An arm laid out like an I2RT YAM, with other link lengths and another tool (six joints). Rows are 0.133 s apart.
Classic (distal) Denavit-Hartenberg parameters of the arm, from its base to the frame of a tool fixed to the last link. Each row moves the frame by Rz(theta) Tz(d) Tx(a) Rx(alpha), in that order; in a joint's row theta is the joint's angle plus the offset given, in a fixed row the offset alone. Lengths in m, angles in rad.
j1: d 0.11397  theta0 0  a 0.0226  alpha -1.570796
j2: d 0  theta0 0  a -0.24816  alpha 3.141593
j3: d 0  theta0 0.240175  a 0.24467  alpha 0
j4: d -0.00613  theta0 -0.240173  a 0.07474  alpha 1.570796
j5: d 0.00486  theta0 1.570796  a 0  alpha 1.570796
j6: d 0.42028  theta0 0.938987  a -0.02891  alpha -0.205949
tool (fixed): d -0.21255  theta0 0  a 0  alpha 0
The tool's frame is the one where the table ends.
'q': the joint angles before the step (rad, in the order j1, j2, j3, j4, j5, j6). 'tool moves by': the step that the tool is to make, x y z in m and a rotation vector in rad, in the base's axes. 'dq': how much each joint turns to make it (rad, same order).
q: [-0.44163, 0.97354, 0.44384, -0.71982, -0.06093, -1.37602]
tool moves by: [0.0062, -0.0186, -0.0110, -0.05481, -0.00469, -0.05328]
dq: [-0.00026, 0.04666, -0.03159, 0.10696, 0.06236, 0.03441]
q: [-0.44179, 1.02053, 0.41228, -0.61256, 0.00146, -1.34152]
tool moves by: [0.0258, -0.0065, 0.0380, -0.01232, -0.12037, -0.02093]
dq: [0.00075, -0.06249, 0.06253, -0.01045, -0.02839, 0.03585]
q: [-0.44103, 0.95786, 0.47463, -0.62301, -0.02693, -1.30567]
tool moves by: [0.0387, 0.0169, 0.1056, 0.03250, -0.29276, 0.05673]
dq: [0.00095, -0.15829, 0.15445, -0.05699, -0.15871, 0.03992]
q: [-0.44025, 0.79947, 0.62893, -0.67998, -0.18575, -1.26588]
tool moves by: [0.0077, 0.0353, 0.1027, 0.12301, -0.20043, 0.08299]
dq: [0.00117, -0.05387, 0.21683, -0.11679, -0.19590, 0.08678]
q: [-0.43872, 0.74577, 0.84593, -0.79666, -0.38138, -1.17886]
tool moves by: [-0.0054, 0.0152, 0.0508, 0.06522, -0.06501, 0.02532]
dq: [0.00182, 0.00188, 0.14428, -0.08746, -0.07219, 0.05838]
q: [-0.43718, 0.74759, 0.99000, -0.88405, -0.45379, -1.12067]
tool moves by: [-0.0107, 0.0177, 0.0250, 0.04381, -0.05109, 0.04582]
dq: [-0.00042, -0.03357, 0.04360, -0.03719, -0.07331, 0.02598]
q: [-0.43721, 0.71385, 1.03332, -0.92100, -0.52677, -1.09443]
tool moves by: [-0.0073, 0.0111, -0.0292, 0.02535, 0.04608, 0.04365]
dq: [0.00031, -0.03319, -0.08777, -0.01180, -0.03695, -0.02679]
